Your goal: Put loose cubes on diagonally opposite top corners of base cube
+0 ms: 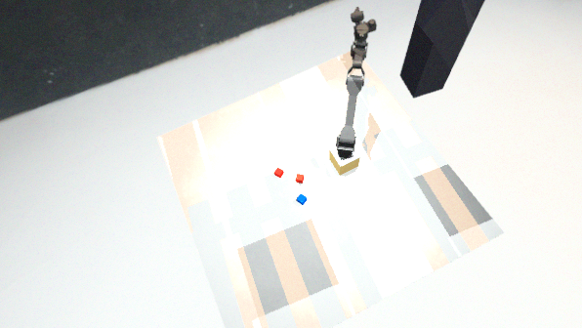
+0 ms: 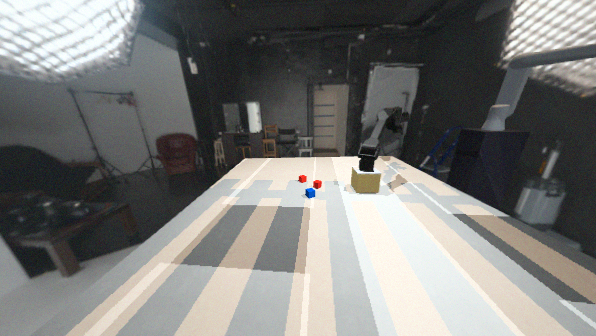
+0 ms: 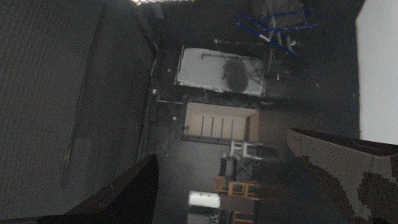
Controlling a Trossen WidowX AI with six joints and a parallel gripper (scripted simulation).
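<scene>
The blue cube lies 78 cm to the left of my gripper tip, 59 cm ahead of it and 31 cm below it.
</scene>
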